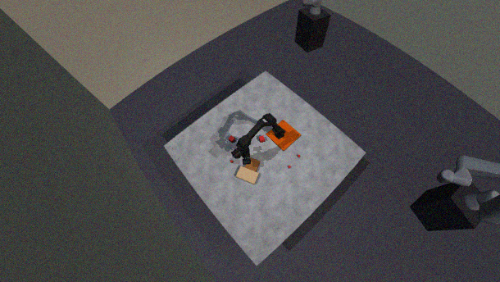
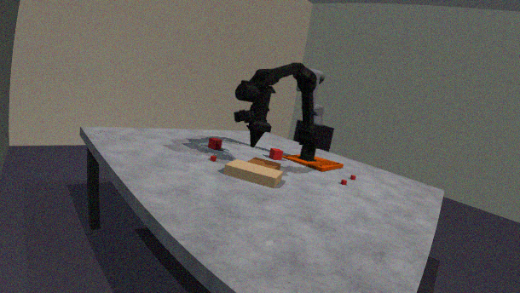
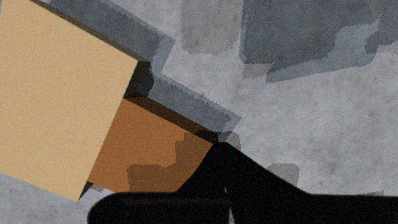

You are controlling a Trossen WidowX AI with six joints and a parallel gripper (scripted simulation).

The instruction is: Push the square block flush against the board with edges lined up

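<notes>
Right now the brown square block is 10 mm behind my gripper tip, 70 mm to the left of it and 50 mm below it. From my gripper tip the other things lie so: pale wooden board (70 mm ahead, 130 mm to the left, 50 mm below).
</notes>
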